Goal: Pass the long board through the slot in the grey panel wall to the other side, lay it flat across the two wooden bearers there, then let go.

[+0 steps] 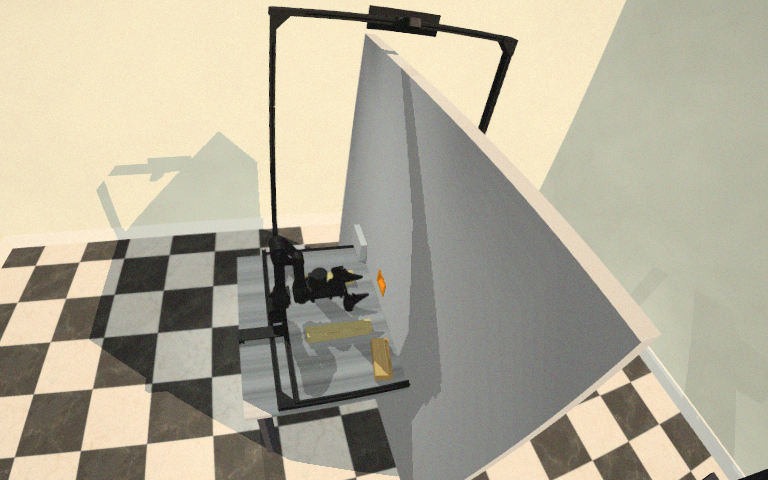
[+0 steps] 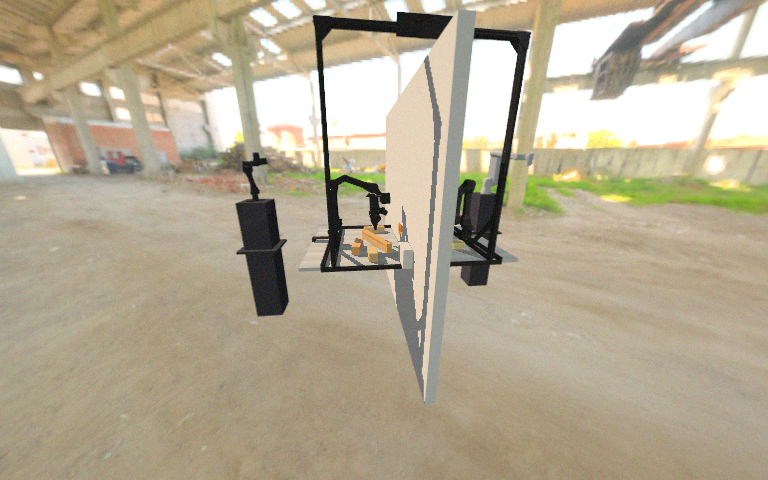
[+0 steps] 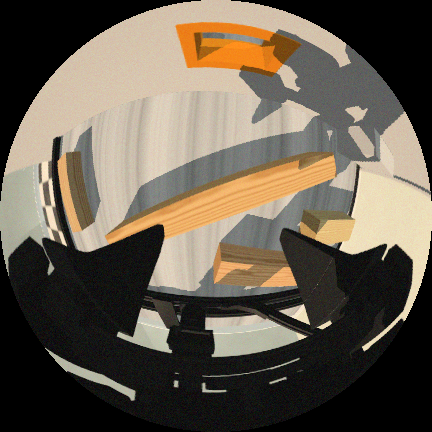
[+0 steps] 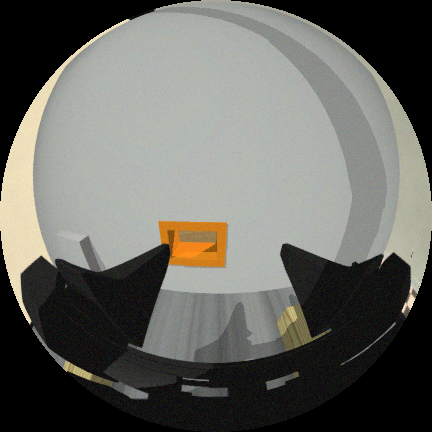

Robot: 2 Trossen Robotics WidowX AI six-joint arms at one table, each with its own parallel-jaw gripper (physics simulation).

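Observation:
The long wooden board lies slantwise on the table on the left arm's side of the panel wall. My left gripper is open and points down above the board, with nothing between its fingers. The slot has an orange frame. Across the wall, one wooden bearer lies on the table; the other bearer is partly hidden by my right gripper, which is open, empty and faces the wall.
Near the board lie three loose blocks: one at the left, one in front and a short one. Another block lies along the wall on the right arm's side. A pale upright piece stands at the table's edge by the wall.

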